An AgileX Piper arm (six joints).
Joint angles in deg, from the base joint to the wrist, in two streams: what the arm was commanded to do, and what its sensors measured. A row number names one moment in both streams.
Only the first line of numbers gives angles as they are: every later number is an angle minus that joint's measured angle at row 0.
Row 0, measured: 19.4 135.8 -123.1 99.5 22.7 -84.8
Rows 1 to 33, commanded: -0.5 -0.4 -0.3 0.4 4.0 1.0; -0.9 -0.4 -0.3 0.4 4.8 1.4; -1.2 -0.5 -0.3 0.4 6.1 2.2; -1.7 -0.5 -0.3 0.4 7.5 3.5; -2.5 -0.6 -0.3 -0.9 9.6 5.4; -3.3 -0.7 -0.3 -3.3 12.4 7.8; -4.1 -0.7 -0.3 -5.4 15.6 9.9; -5.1 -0.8 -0.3 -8.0 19.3 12.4; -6.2 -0.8 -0.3 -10.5 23.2 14.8; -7.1 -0.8 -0.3 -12.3 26.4 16.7; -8.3 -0.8 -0.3 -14.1 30.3 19.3; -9.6 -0.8 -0.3 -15.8 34.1 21.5; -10.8 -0.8 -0.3 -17.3 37.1 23.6; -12.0 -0.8 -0.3 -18.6 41.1 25.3; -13.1 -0.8 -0.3 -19.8 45.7 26.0; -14.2 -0.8 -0.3 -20.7 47.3 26.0; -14.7 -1.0 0.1 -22.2 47.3 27.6; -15.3 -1.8 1.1 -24.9 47.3 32.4; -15.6 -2.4 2.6 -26.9 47.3 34.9; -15.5 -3.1 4.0 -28.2 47.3 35.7; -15.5 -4.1 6.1 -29.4 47.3 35.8; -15.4 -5.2 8.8 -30.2 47.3 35.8; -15.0 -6.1 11.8 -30.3 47.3 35.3; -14.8 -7.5 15.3 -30.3 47.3 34.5; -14.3 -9.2 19.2 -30.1 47.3 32.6; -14.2 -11.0 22.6 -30.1 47.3 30.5; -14.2 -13.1 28.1 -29.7 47.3 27.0; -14.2 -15.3 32.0 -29.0 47.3 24.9; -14.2 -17.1 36.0 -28.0 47.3 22.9; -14.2 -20.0 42.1 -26.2 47.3 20.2; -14.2 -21.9 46.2 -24.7 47.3 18.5; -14.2 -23.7 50.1 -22.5 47.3 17.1; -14.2 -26.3 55.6 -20.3 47.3 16.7
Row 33, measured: -14.2 -17.4 40.3 -27.2 46.6 23.1
